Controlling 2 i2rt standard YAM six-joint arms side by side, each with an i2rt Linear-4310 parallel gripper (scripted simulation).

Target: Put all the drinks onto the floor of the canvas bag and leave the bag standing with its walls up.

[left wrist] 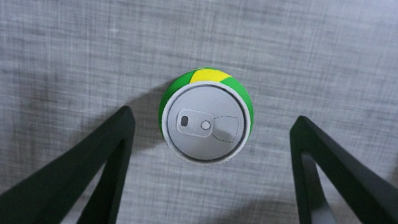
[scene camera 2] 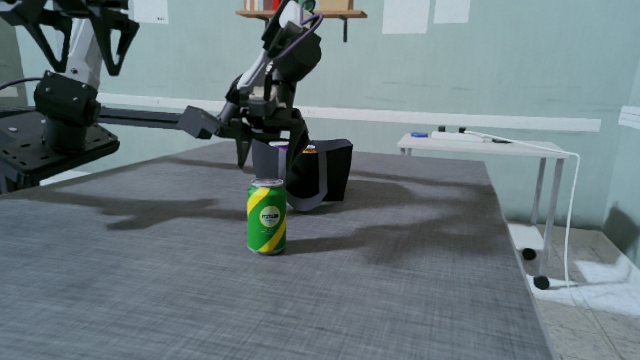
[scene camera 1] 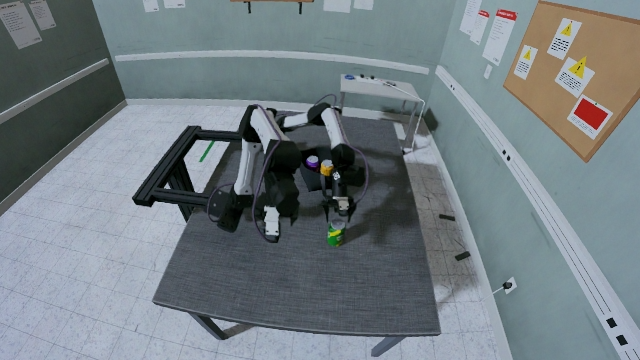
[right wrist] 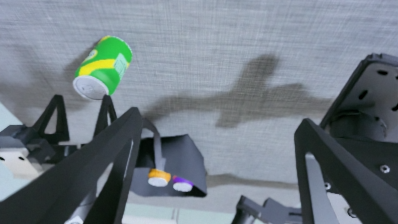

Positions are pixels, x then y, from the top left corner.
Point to a black canvas bag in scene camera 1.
314, 181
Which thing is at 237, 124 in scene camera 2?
The left gripper.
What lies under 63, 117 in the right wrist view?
The left gripper.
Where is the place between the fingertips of the right gripper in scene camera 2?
86, 74
